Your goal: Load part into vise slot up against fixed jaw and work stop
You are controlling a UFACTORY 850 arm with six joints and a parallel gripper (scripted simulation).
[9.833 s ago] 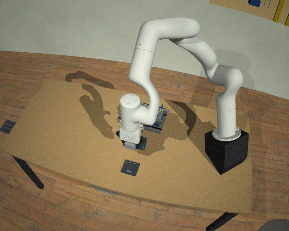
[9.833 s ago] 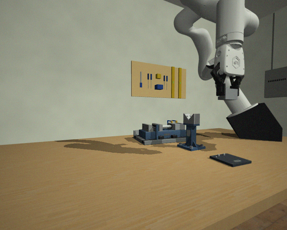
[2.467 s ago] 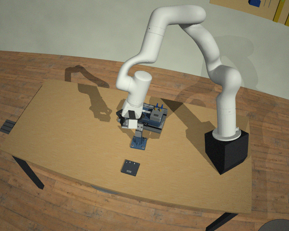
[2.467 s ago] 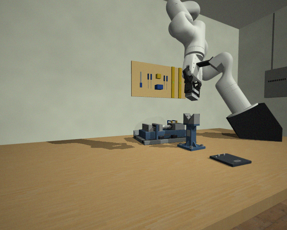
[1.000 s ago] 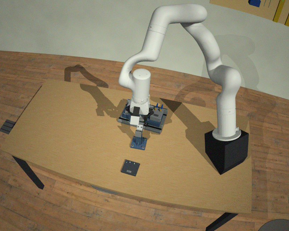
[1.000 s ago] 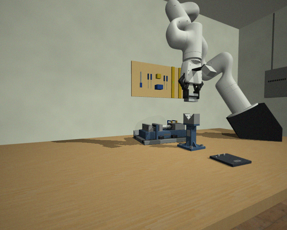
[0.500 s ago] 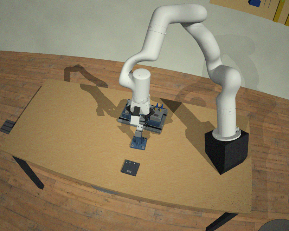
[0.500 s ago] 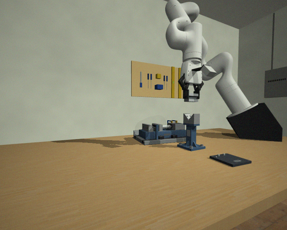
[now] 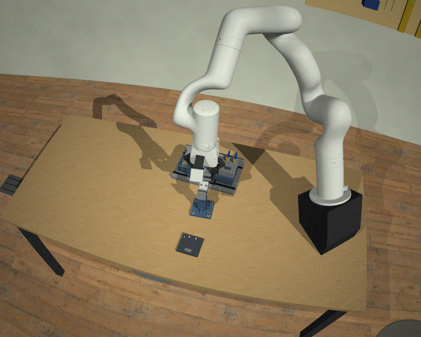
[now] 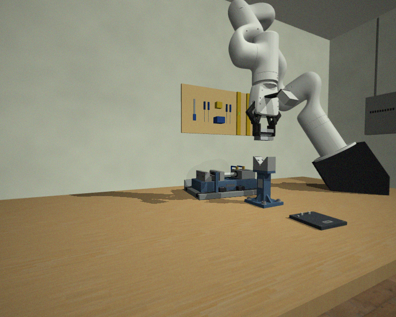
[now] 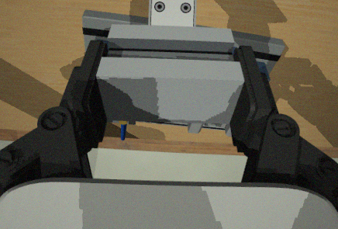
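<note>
Now: hand 1 cm to the right of the grey block and 1 cm above it. Round my hand: white cylinder rod (20 cm to the right, 17 cm below, 3 cm ahead); air cylinder (20 cm to the right, 17 cm below, 5 cm behind); black work stop rod (16 cm to the right, 16 cm below, 11 cm ahead).
</note>
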